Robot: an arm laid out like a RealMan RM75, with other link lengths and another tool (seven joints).
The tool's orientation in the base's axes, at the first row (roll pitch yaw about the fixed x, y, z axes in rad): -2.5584 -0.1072 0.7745
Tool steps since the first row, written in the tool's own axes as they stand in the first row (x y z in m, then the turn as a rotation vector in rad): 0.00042 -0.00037 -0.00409 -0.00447 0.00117 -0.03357; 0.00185 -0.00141 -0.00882 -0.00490 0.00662 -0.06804; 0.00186 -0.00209 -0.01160 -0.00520 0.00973 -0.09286; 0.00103 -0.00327 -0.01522 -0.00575 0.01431 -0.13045; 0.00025 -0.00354 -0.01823 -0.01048 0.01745 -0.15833; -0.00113 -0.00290 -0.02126 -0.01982 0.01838 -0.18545; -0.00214 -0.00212 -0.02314 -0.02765 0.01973 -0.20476; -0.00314 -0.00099 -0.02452 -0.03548 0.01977 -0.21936; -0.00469 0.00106 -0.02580 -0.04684 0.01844 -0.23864; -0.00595 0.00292 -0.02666 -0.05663 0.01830 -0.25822; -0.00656 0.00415 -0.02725 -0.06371 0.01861 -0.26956
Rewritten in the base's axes. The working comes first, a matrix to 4 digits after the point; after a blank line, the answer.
The tool's axes in the first row as the columns of a matrix, in the base's axes (used below as rounded here):
0.7107 0.6259 -0.3213
0.6953 -0.5554 0.4561
0.1070 -0.5475 -0.8299

0.00138 -0.00137 0.00364 0.00834 -0.01907 0.02674; 0.00327 -0.00195 0.00829 0.02252 -0.03812 0.05232; 0.00374 -0.00284 0.01097 0.03223 -0.05137 0.07118; 0.00358 -0.00441 0.01453 0.04678 -0.07144 0.09981; 0.00382 -0.00617 0.01709 0.05435 -0.08919 0.12072; 0.00421 -0.00887 0.01911 0.05700 -0.10857 0.14172; 0.00459 -0.01086 0.02014 0.05849 -0.12357 0.15617; 0.00503 -0.01282 0.02056 0.05764 -0.13570 0.16743; 0.00562 -0.01562 0.02033 0.05493 -0.15165 0.18294; 0.00616 -0.01792 0.01989 0.05417 -0.16731 0.19822; 0.00669 -0.01929 0.01964 0.05298 -0.17758 0.20670
